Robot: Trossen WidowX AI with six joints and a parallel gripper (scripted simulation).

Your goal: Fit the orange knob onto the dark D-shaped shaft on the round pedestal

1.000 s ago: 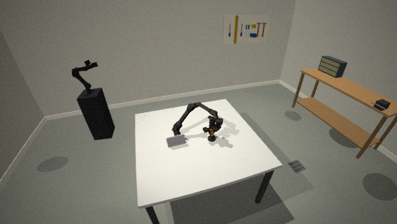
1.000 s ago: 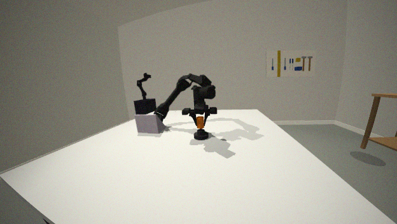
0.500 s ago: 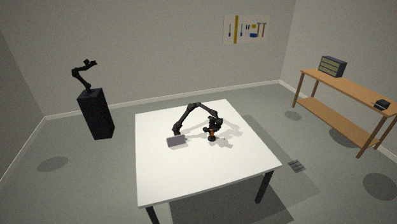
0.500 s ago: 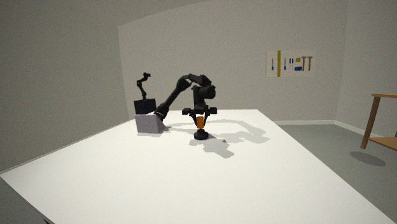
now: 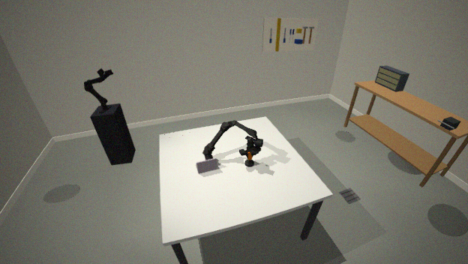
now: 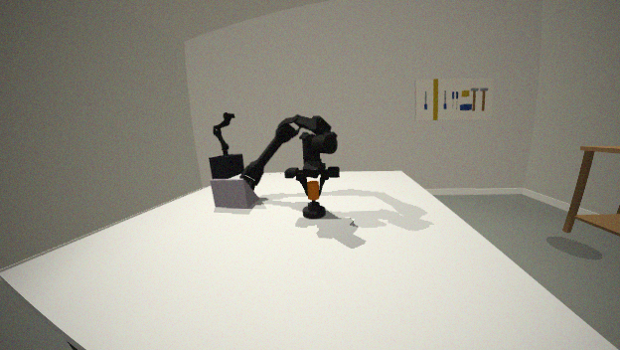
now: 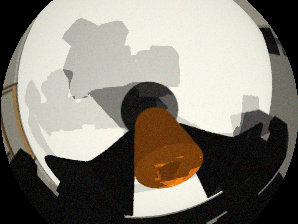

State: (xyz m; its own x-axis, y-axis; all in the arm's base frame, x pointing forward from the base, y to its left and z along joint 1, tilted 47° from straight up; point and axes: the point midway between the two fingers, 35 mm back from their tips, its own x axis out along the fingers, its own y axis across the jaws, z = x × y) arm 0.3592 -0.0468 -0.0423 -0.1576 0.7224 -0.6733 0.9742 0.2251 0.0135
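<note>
The orange knob lies 2 cm above my gripper tip. Also, from my gripper tip: dark round pedestal 4 cm below.
</note>
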